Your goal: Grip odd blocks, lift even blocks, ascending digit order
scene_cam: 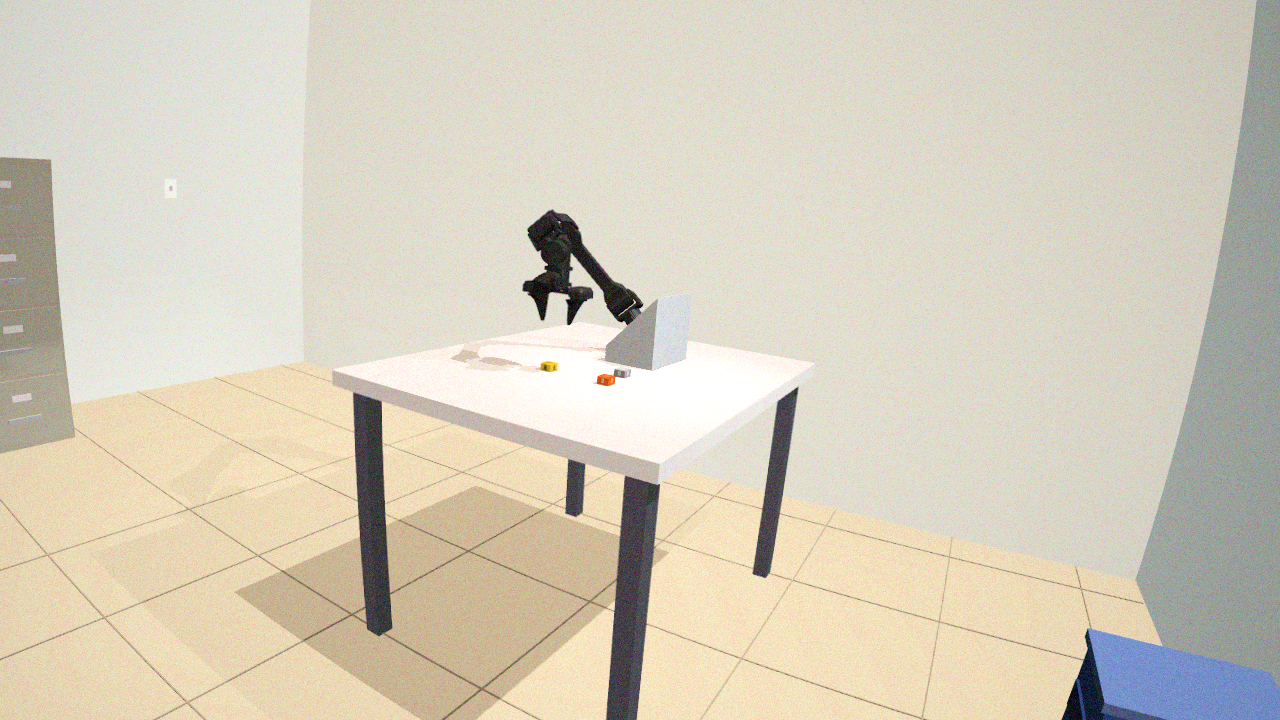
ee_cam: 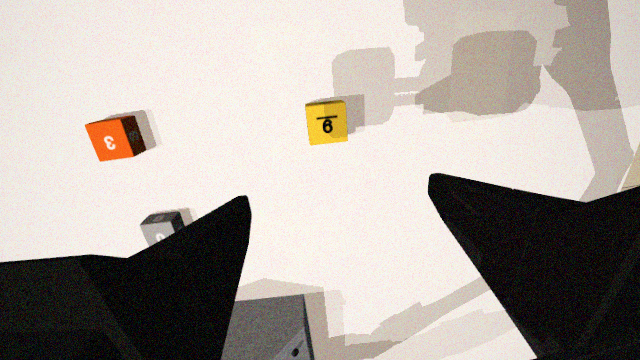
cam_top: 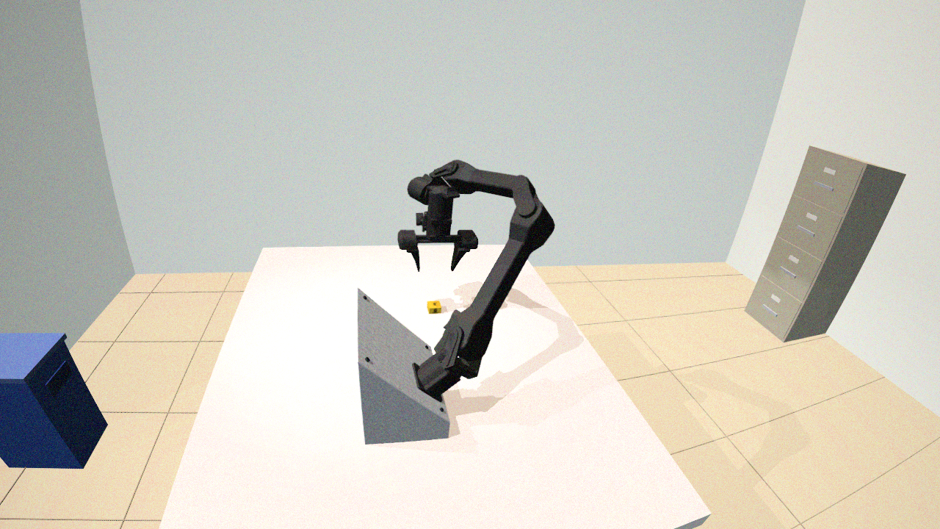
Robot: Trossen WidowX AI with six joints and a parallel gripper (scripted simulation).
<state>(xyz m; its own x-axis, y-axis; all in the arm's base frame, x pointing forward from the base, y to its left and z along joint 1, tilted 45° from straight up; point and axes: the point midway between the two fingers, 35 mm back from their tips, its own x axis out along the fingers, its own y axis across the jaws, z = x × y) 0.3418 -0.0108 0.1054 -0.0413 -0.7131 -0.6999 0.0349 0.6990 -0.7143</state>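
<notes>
Now: gripper tip 17 cm to the right of the grey block, 11 cm above it and 7 cm past it. The rest, counted from my gripper tip: orange block: 17 cm to the left, 11 cm below, 2 cm ahead; yellow block: 11 cm below, 1 cm to the right, 1 cm ahead.
</notes>
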